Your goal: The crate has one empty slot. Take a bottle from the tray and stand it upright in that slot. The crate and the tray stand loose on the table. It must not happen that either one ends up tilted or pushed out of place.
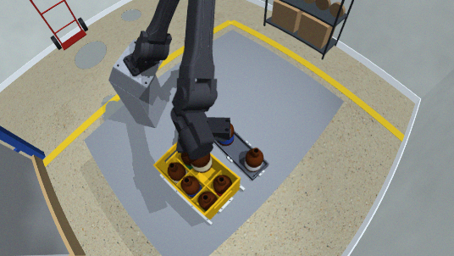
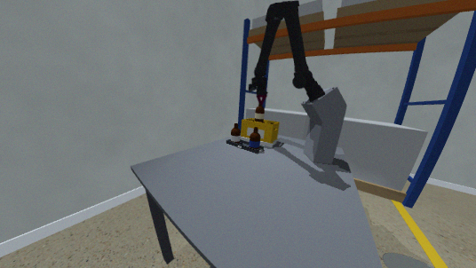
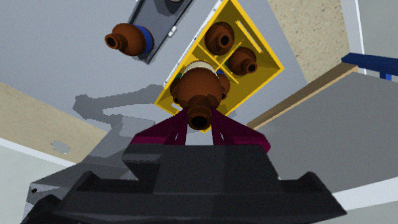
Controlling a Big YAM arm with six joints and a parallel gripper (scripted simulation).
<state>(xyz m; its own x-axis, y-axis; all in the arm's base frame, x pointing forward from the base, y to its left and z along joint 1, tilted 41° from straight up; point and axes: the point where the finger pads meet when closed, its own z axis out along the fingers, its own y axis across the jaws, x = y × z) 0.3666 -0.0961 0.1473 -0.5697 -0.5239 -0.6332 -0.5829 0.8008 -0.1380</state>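
The glass bottle lies 60 mm below my hand. The rest, counted from my hand: yellow crate: 10 mm ahead, 40 mm to the right, 230 mm below; then dark tray: 180 mm to the left, 310 mm below.
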